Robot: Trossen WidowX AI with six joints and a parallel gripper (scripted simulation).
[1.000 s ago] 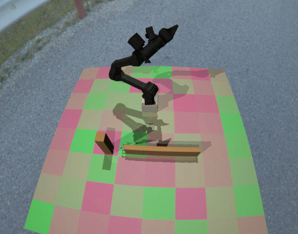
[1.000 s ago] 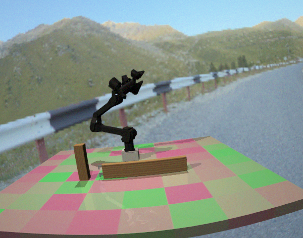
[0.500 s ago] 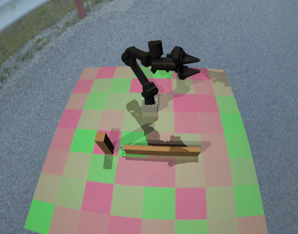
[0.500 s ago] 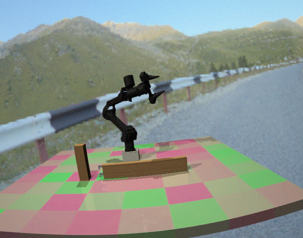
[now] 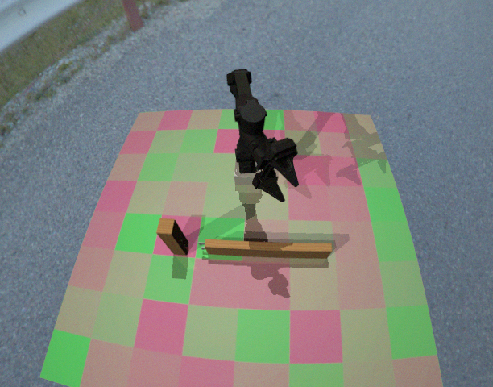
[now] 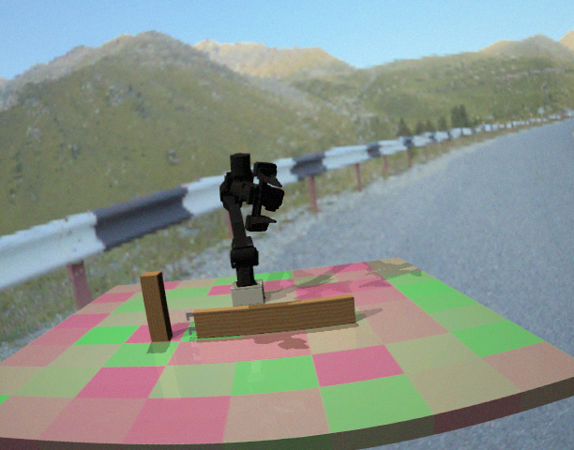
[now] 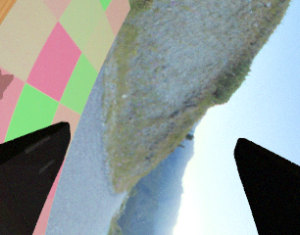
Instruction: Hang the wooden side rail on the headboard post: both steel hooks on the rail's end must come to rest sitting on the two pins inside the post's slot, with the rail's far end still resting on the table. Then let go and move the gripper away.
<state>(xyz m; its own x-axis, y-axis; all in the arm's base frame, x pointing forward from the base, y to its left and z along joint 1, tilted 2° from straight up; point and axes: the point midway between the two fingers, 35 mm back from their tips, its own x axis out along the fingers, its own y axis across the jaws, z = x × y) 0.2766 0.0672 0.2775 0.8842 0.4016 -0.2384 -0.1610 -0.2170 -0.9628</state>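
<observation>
The headboard post is 2 cm behind my gripper tip, 35 cm to the right of it and 24 cm below it.
</observation>
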